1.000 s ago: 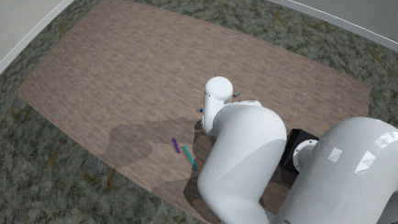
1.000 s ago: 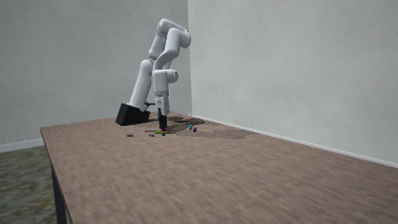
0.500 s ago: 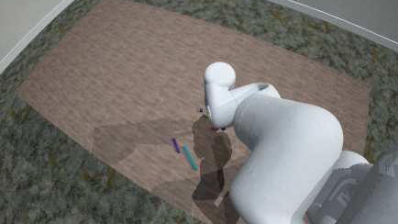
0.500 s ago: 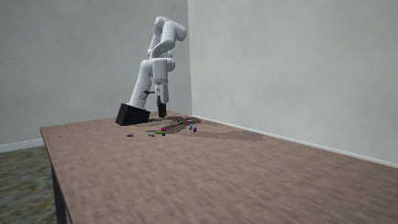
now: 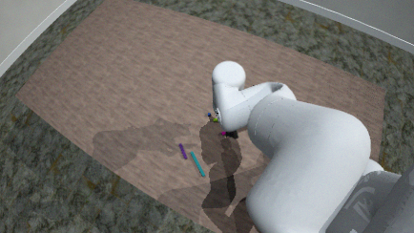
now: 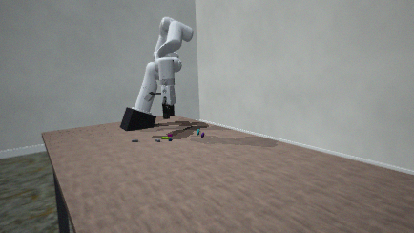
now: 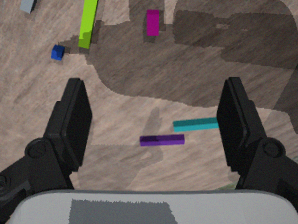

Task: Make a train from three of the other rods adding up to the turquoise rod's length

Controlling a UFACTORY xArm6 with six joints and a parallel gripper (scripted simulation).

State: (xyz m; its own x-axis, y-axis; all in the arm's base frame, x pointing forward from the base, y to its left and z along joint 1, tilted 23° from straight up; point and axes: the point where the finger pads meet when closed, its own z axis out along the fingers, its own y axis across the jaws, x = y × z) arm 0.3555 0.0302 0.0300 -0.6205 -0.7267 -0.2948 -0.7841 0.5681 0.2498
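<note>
Right now my hand is 18 cm to the left of the grey rod and 11 cm above it. From my hand the other things lie so: blue rod: 9 cm ahead, 4 cm to the right, 11 cm below; magenta rod: 11 cm below; lime rod: 4 cm ahead, 4 cm to the right, 11 cm below.
</note>
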